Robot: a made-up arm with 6 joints.
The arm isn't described. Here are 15 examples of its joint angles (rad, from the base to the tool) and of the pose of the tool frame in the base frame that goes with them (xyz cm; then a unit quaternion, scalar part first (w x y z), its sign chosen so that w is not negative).
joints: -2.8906 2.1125 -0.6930 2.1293 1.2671 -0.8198
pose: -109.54 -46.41 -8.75 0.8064 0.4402 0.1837 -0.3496
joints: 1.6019 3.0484 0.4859 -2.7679 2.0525 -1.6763
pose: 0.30 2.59 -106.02 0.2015 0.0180 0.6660 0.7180
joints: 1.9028 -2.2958 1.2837 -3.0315 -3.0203 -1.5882
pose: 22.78 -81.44 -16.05 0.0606 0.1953 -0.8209 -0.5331
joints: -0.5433 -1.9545 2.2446 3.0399 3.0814 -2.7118
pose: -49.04 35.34 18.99 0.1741 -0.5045 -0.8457 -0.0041
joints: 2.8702 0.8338 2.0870 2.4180 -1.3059 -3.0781
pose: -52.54 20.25 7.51 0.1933 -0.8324 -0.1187 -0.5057
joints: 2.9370 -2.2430 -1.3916 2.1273 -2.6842 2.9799
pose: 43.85 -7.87 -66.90 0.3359 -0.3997 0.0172 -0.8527
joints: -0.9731 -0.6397 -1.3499 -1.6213 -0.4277 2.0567
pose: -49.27 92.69 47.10 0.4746 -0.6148 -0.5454 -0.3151
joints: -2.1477 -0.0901 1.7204 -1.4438 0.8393 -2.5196
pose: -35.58 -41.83 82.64 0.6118 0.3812 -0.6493 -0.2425
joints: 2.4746 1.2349 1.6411 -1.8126 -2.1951 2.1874
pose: -72.35 34.81 -2.69 0.8694 0.4733 -0.1396 0.0246
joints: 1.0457 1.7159 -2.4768 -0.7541 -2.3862 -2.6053
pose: 10.00 41.82 25.37 0.1798 -0.9671 0.0245 0.1782
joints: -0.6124 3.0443 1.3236 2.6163 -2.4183 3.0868
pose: -26.70 18.13 -65.39 0.9315 0.2727 0.1719 -0.1686
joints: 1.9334 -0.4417 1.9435 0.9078 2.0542 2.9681
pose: -19.12 5.40 75.21 0.1263 -0.3311 -0.8236 0.4429
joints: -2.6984 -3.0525 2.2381 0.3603 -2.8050 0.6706
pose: 33.72 12.75 -40.17 0.0403 0.9668 0.0409 -0.2492
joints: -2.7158 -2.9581 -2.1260 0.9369 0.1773 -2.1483
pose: -41.60 -26.64 -37.47 0.2663 -0.3706 -0.4823 0.7478
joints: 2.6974 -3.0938 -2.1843 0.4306 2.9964 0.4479
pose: -26.85 6.39 -44.30 0.1155 0.8785 -0.2214 0.4074
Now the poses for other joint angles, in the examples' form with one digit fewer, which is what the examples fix.
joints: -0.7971 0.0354 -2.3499 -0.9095 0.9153 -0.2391
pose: -36.7 30.1 52.9 0.607 0.263 -0.677 -0.324
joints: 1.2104 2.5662 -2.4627 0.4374 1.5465 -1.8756
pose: 10.4 60.5 0.0 0.679 -0.721 -0.123 -0.062
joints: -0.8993 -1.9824 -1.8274 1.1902 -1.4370 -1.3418
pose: -27.1 18.2 -54.3 0.124 0.417 0.514 -0.739
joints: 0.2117 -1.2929 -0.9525 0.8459 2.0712 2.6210
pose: -112.0 -8.4 14.3 0.365 -0.196 0.291 0.863
